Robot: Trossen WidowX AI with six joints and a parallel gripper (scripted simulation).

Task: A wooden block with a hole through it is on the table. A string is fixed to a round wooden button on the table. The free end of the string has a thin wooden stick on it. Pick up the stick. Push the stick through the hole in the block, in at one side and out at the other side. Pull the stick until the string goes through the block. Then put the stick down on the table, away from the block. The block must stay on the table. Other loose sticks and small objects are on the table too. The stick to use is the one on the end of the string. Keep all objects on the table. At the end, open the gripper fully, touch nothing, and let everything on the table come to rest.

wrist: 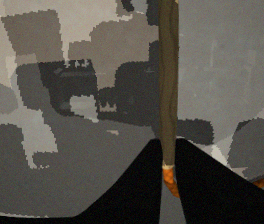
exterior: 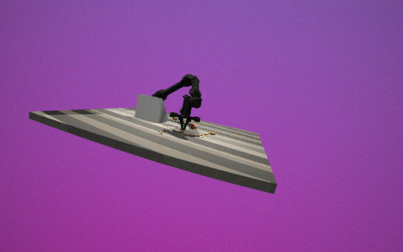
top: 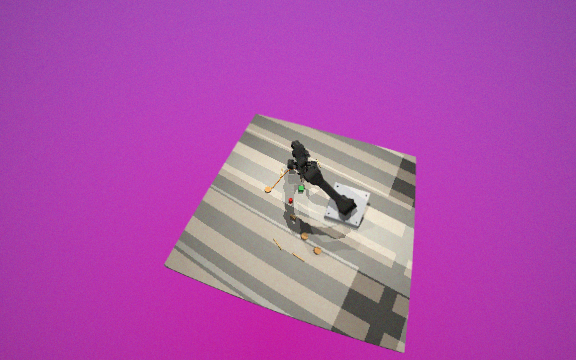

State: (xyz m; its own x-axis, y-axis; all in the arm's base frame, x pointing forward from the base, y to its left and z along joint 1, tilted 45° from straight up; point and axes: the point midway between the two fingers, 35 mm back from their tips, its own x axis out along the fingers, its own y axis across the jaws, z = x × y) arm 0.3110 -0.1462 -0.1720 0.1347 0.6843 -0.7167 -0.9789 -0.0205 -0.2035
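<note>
My gripper tip is 13 cm to the right of the green block and 2 cm past it. The rest, counted from my gripper tip: thin wooden stick (1 cm to the left); red object (23 cm to the left, 2 cm ahead); round wooden button (18 cm to the left, 18 cm ahead, 1 cm below).
</note>
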